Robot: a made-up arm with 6 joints.
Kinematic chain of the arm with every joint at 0, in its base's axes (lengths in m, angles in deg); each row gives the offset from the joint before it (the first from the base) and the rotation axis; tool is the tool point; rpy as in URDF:
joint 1: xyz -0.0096 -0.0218 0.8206 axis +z
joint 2: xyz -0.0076 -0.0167 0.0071 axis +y
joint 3: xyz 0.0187 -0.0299 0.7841 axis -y
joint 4: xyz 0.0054 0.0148 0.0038 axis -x
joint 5: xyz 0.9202 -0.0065 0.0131 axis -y
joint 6: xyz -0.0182 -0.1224 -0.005 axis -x
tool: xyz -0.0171 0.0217 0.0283 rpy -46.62 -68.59 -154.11
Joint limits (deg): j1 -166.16..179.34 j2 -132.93..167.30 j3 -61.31..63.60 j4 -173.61..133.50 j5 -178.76..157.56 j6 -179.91..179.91
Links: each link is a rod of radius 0.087 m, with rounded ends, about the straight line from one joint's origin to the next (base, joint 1, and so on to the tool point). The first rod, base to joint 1, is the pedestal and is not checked.
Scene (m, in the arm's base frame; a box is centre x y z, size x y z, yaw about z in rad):
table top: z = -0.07
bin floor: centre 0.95 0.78 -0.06 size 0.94 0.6 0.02 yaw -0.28
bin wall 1: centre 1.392 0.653 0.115 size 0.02 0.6 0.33 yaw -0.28
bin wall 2: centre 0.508 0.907 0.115 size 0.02 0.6 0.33 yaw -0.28
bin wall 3: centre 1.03 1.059 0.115 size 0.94 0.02 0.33 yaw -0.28
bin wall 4: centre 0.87 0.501 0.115 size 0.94 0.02 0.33 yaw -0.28
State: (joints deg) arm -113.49 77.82 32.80 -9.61 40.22 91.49
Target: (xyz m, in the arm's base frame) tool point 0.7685 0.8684 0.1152
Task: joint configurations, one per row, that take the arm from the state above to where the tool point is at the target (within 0.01 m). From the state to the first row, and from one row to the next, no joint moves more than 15 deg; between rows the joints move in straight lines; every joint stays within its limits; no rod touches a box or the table.
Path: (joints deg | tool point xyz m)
1: -99.50 75.90 30.41 -10.57 40.02 91.28 | -0.3592 -1.3501 0.3159
2: -85.51 73.98 28.02 -11.52 39.83 91.08 | -0.0279 -1.3821 0.3356
3: -71.51 72.07 25.63 -12.48 39.63 90.87 | 0.2982 -1.3326 0.3549
4: -57.52 70.15 23.24 -13.43 39.44 90.66 | 0.5988 -1.2063 0.3743
5: -43.53 68.23 20.85 -14.39 39.24 90.46 | 0.8563 -1.0126 0.3935
6: -29.54 66.31 18.46 -15.34 39.05 90.25 | 1.0563 -0.7649 0.4125
7: -15.54 64.39 16.06 -16.30 38.85 90.04 | 1.1877 -0.4793 0.4311
8: -1.55 62.48 13.67 -17.25 38.66 89.84 | 1.2446 -0.1748 0.4493
9: 12.44 60.56 11.28 -18.21 38.46 89.63 | 1.2255 0.1298 0.4674
10: 26.43 58.64 8.89 -19.16 38.26 89.42 | 1.1339 0.4160 0.4852
11: 40.42 56.72 6.50 -20.12 38.07 89.22 | 0.9777 0.6669 0.5026
12: 54.42 54.80 4.11 -21.07 37.87 89.01 | 0.7685 0.8685 0.5196
13: 54.46 67.71 12.36 -20.33 38.96 89.32 | 0.7801 0.8848 0.3219
14: 54.49 80.61 20.61 -19.59 40.05 89.62 | 0.7686 0.8683 0.1152

